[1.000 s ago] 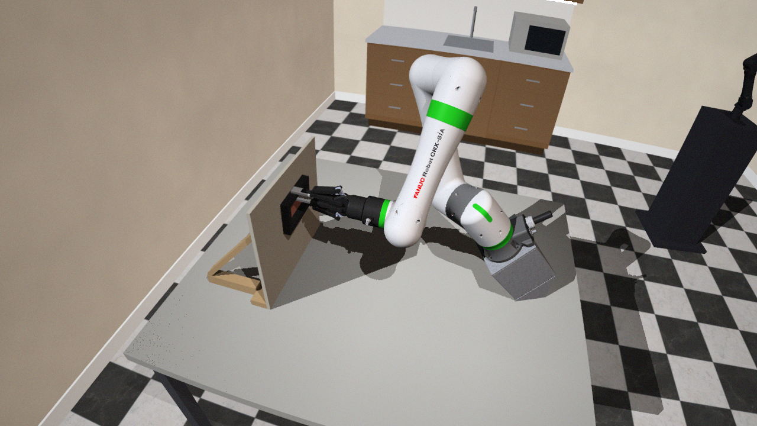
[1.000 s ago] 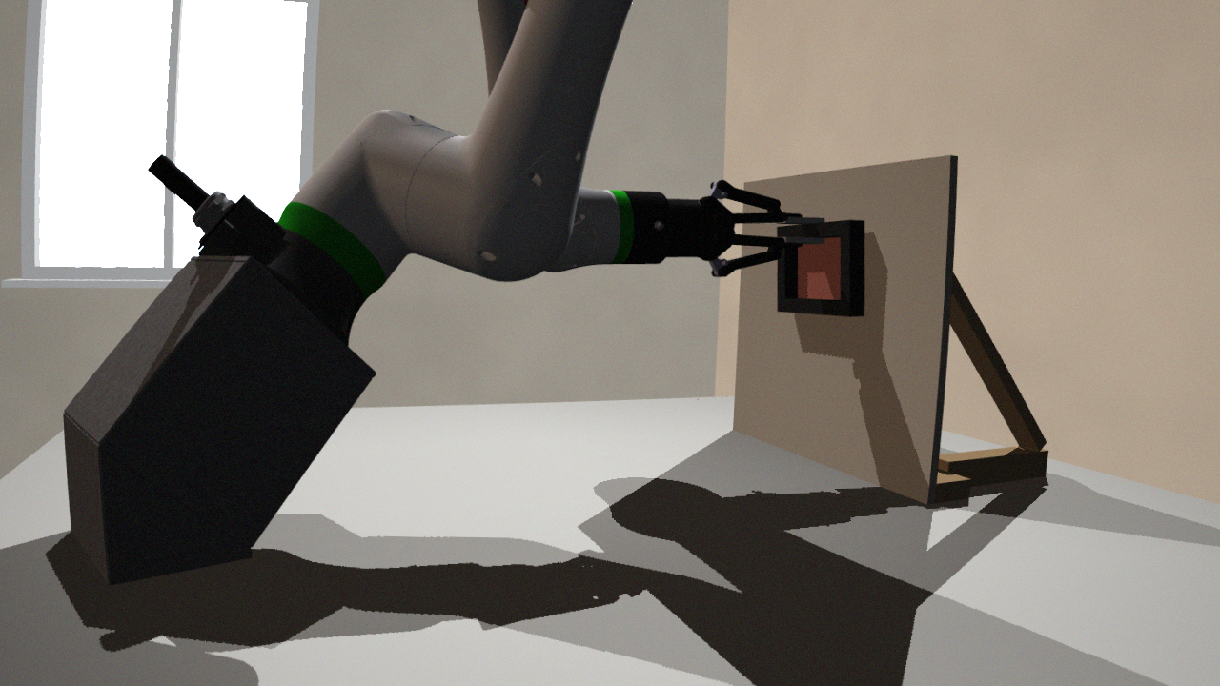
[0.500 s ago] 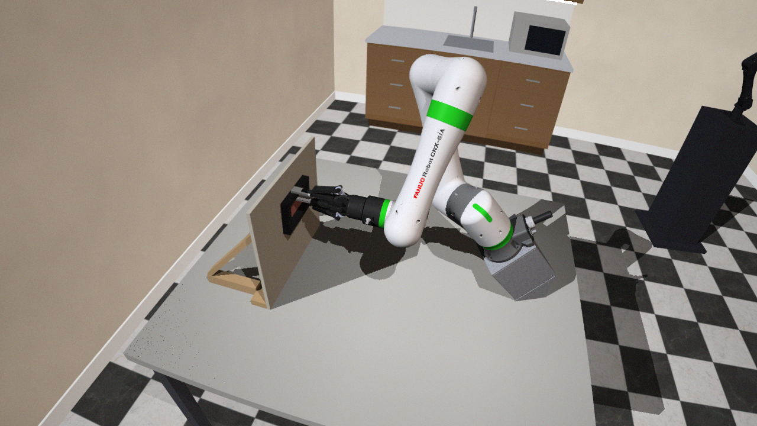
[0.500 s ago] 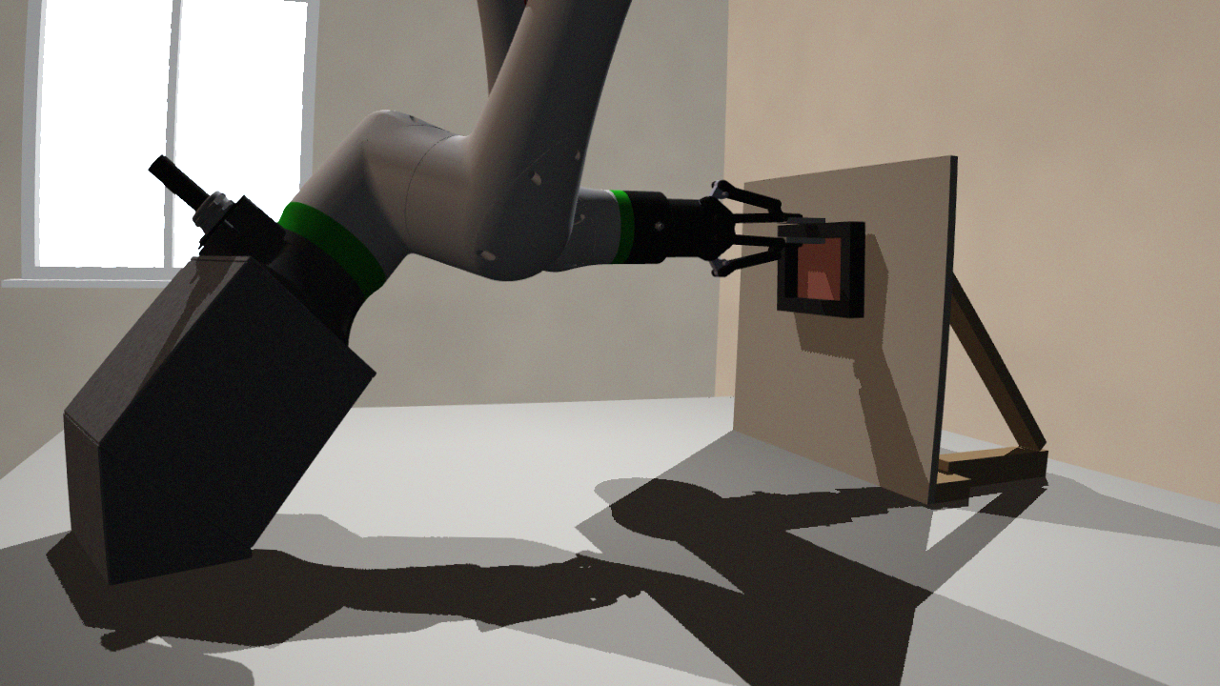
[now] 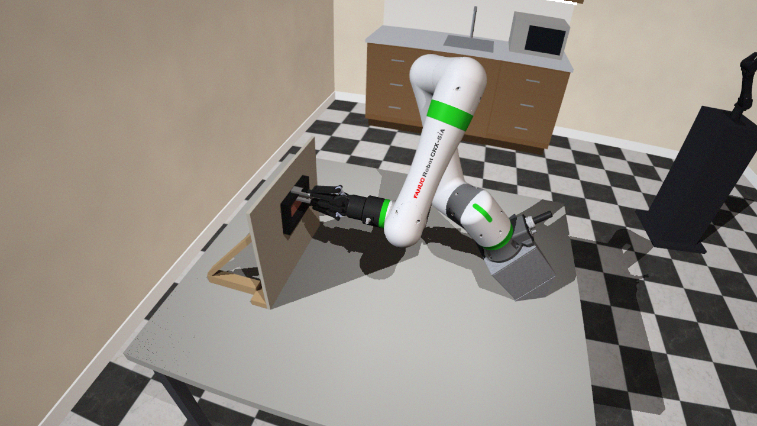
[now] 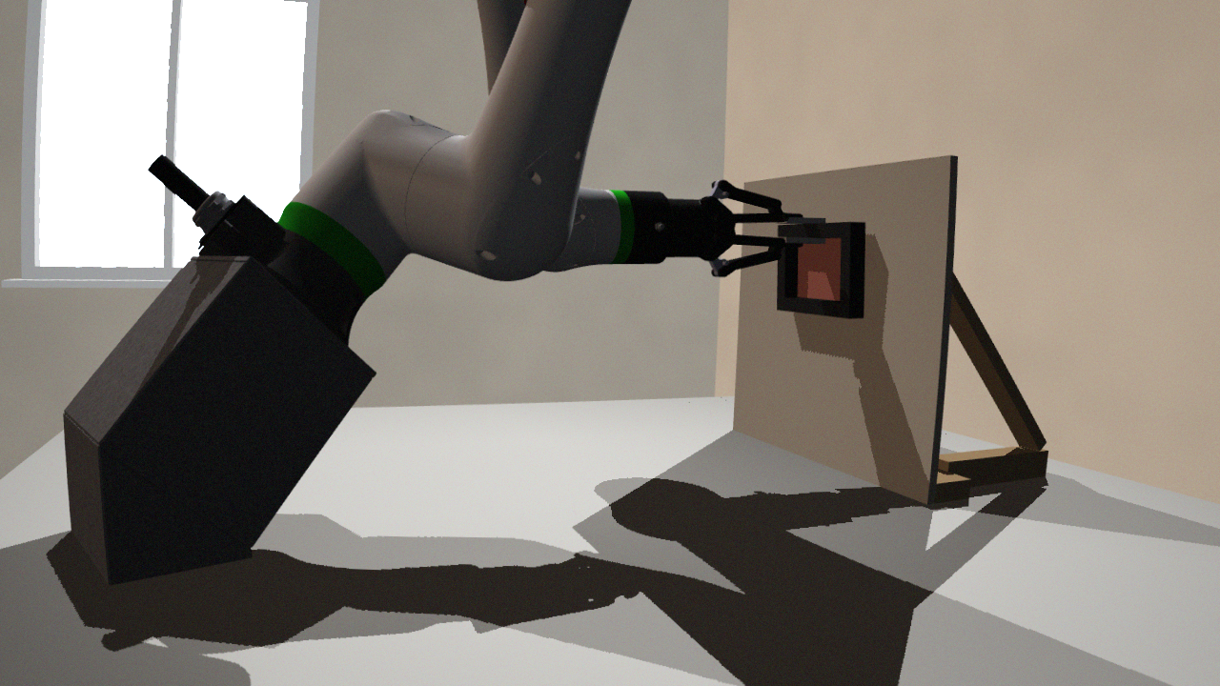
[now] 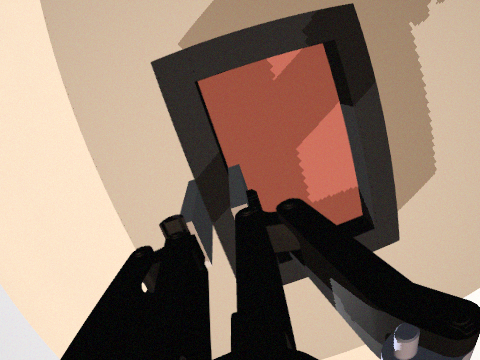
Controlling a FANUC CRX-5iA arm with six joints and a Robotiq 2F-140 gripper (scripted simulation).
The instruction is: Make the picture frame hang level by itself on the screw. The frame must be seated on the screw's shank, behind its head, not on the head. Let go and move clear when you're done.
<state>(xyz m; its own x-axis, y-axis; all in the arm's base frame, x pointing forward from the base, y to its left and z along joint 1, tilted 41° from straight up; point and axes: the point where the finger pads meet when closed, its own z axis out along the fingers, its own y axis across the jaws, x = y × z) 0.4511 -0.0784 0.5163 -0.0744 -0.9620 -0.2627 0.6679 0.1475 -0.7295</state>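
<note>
Right now my hand is 30 mm short of the black picture frame, 10 mm to the left of it and 50 mm above it. The rest, counted from my hand: tan board: 50 mm ahead, 120 mm below.
</note>
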